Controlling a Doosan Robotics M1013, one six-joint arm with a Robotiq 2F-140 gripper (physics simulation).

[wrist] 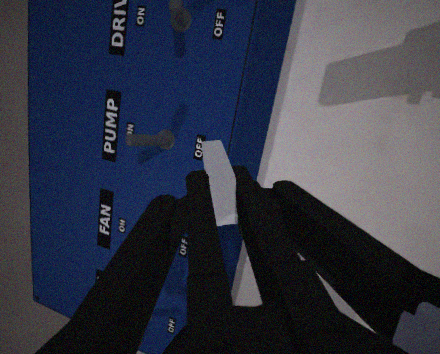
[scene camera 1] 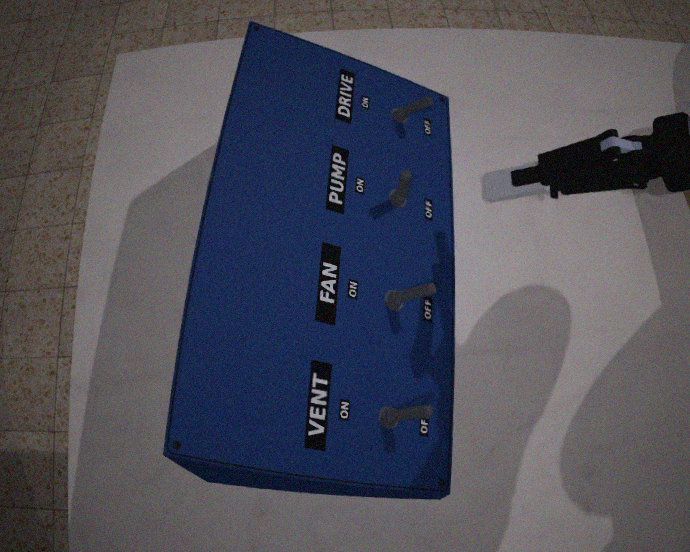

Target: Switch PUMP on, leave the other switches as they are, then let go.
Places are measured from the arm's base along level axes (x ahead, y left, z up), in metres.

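Where they show: gripper, fingertip midpoint: [wrist: 212, 158] [scene camera 1: 488, 187].
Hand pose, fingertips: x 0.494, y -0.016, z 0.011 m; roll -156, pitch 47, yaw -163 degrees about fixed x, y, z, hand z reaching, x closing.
Note:
Things, the pixels of their centre, and the offset from my fingertips. "spot": a spot on its surface instead. Level surfaces: height alone.
- PUMP switch, body centre: [scene camera 1: 403, 185] [wrist: 147, 140] dx +0.093, dy -0.002, dz +0.000 m
- DRIVE switch, body centre: [wrist: 176, 11] [scene camera 1: 415, 106] dx +0.069, dy -0.120, dz -0.006 m
- FAN switch, surface spot: [scene camera 1: 410, 294] spot: dx +0.094, dy +0.121, dz -0.003 m
- VENT switch, surface spot: [scene camera 1: 406, 414] spot: dx +0.105, dy +0.240, dz -0.002 m
- blue switch panel, body centre: [scene camera 1: 327, 255] [wrist: 147, 170] dx +0.174, dy +0.051, dz -0.055 m
- pale table, its level: dz -0.119 m
The PUMP switch [scene camera 1: 401, 188] [wrist: 150, 139] has its lever tipped toward its ON label in the wrist view; in the scene view it leans differently from the other levers. The DRIVE switch [scene camera 1: 413, 109] [wrist: 180, 19], FAN switch [scene camera 1: 410, 294] and VENT switch [scene camera 1: 406, 414] have levers leaning to the OFF side in the scene view. In the wrist view DRIVE is cut by the top edge, and the FAN and VENT levers are hidden. My gripper [scene camera 1: 496, 185] [wrist: 212, 158] is shut and empty, with pale fingertips together. It is off the panel's OFF-side edge, apart from the PUMP lever.
The blue switch panel [scene camera 1: 258, 259] [wrist: 65, 150] is a sloped box on a pale table [scene camera 1: 489, 74] [wrist: 370, 145]. Its OFF-side edge is nearest my gripper. Shadows of the arm fall on the table and the panel's lower right. A tiled floor [scene camera 1: 40, 230] shows beyond the table.

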